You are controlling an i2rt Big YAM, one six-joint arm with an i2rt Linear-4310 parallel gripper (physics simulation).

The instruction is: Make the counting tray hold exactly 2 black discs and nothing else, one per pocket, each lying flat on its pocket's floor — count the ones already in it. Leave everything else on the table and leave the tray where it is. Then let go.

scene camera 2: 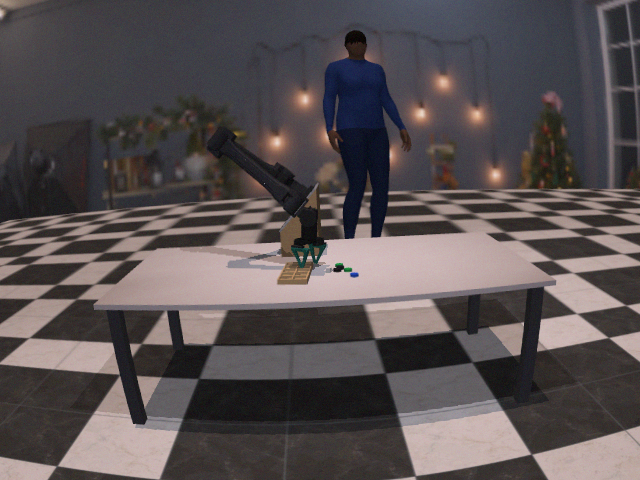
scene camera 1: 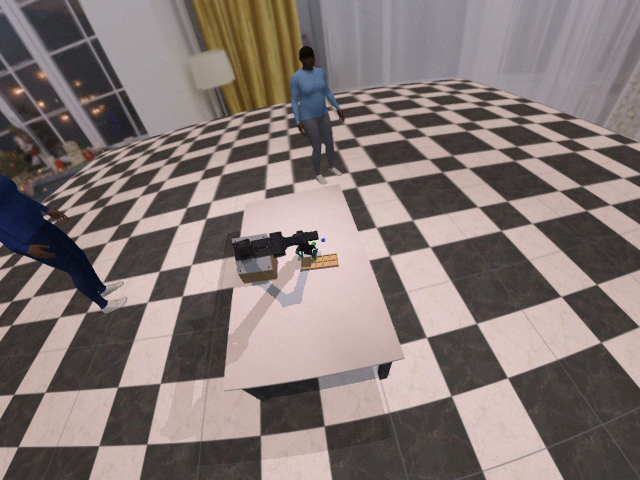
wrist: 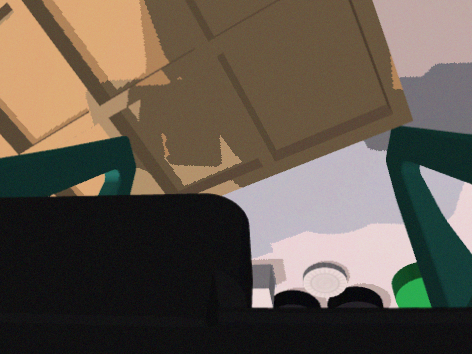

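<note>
The wooden counting tray (scene camera 1: 320,268) (scene camera 2: 293,282) (wrist: 350,137) lies on the table. The pockets that show in the wrist view hold no discs; part of the tray is hidden there. My gripper (scene camera 1: 307,256) (scene camera 2: 309,264) (wrist: 256,147) is open and empty, pointing down above the tray's end nearest the arm base. One black disc (scene camera 2: 337,269) (wrist: 296,300) and another black disc (wrist: 356,299) lie on the table beside the tray, partly hidden by the gripper body in the wrist view. In scene camera 1 the arm hides the black discs.
A white ridged disc (wrist: 325,282) lies by the black discs, with a pale block (wrist: 262,285) beside it. A green disc (scene camera 2: 347,269), another green disc (scene camera 2: 339,265) and a blue disc (scene camera 1: 323,239) (scene camera 2: 354,274) lie close by. The arm's base box (scene camera 1: 257,274) stands behind the tray.
</note>
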